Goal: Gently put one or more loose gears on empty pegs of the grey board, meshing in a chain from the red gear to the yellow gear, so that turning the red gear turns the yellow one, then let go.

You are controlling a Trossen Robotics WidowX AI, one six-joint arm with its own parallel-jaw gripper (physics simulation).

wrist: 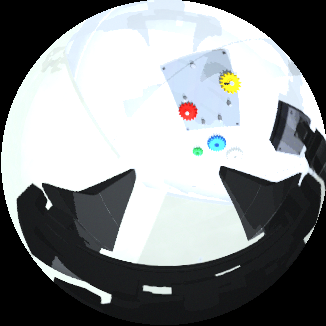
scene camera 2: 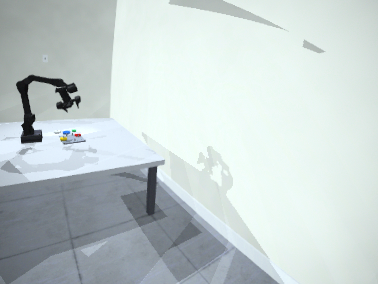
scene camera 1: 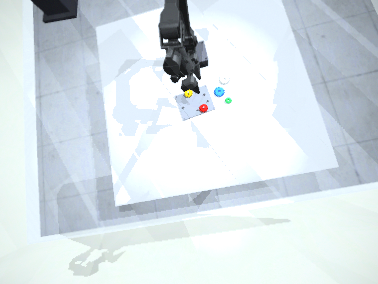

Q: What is my gripper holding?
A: Nothing.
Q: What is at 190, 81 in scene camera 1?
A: My gripper.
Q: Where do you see a grey board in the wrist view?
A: At 200, 85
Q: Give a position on a grey board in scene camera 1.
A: At 191, 104
